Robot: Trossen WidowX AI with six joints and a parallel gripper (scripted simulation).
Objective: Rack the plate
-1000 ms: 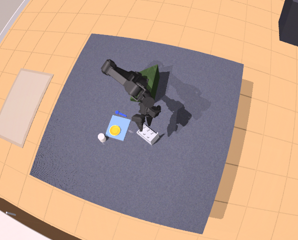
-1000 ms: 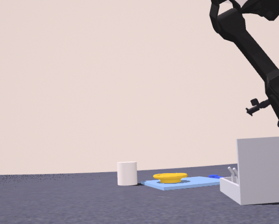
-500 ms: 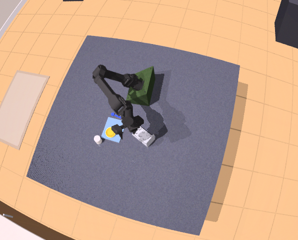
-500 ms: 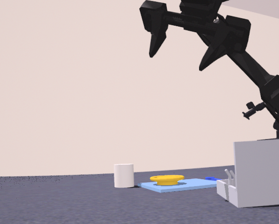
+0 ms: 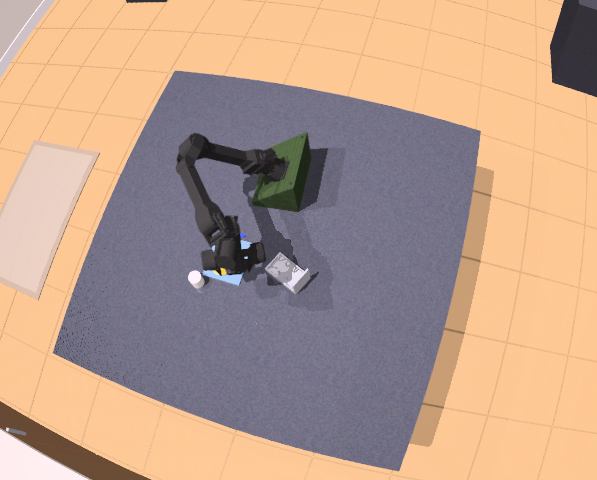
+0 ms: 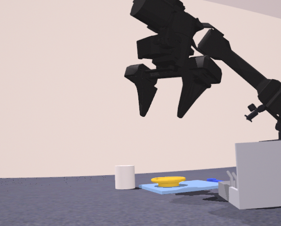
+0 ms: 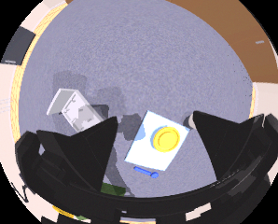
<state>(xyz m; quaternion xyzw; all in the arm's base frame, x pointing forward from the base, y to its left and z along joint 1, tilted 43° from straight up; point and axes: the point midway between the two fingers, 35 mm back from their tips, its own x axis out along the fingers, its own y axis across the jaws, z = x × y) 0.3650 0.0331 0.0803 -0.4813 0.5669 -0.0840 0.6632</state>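
Right now the yellow plate is 120 mm below my gripper tip, 90 mm to the right of it and 50 mm behind it. Also, from my gripper tip: dish rack: 130 mm to the left, 110 mm below, 80 mm behind; white cup: 150 mm to the right, 110 mm below, 20 mm ahead; blue spoon: 180 mm behind, 130 mm below, 100 mm to the right.
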